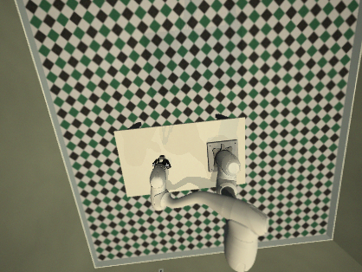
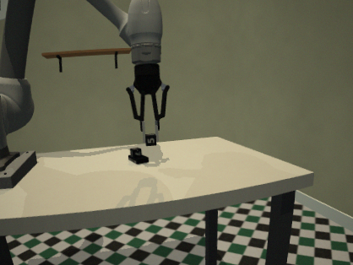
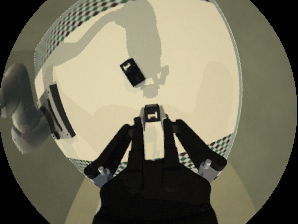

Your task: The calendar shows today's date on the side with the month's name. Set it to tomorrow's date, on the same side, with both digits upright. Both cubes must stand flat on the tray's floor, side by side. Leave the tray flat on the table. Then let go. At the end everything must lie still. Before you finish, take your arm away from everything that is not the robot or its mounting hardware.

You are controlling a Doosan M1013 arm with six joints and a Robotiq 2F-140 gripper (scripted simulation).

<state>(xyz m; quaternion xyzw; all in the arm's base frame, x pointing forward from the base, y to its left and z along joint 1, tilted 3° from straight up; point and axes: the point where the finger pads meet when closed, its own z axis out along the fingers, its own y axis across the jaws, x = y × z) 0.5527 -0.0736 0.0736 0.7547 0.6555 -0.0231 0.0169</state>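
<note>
My hand is 3 cm past the calendar tray, 11 cm to the right of it and 11 cm above it. Round my hand: black calendar cube (3 cm below).
</note>
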